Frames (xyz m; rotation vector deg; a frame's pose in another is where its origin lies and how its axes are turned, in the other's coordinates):
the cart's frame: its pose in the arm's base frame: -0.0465 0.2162 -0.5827 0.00 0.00 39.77
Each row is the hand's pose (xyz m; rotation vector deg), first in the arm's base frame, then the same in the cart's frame.
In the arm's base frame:
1: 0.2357 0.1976 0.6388 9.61 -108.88 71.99
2: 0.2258 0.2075 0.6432 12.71 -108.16 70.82
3: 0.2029 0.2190 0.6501 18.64 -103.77 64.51
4: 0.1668 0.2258 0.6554 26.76 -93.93 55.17
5: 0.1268 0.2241 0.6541 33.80 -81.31 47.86
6: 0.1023 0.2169 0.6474 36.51 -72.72 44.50
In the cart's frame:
1: 0.2050 -0.1948 1.2215 -26.26 -99.12 44.42
2: 0.2037 -0.1809 1.2259 -23.33 -99.61 43.17
3: 0.1935 -0.1574 1.2328 -16.82 -98.39 36.09
4: 0.1701 -0.1291 1.2381 -6.50 -93.32 25.12
5: 0.1383 -0.1048 1.2368 3.99 -85.03 15.97
6: 0.1148 -0.0947 1.2301 9.32 -78.46 11.44

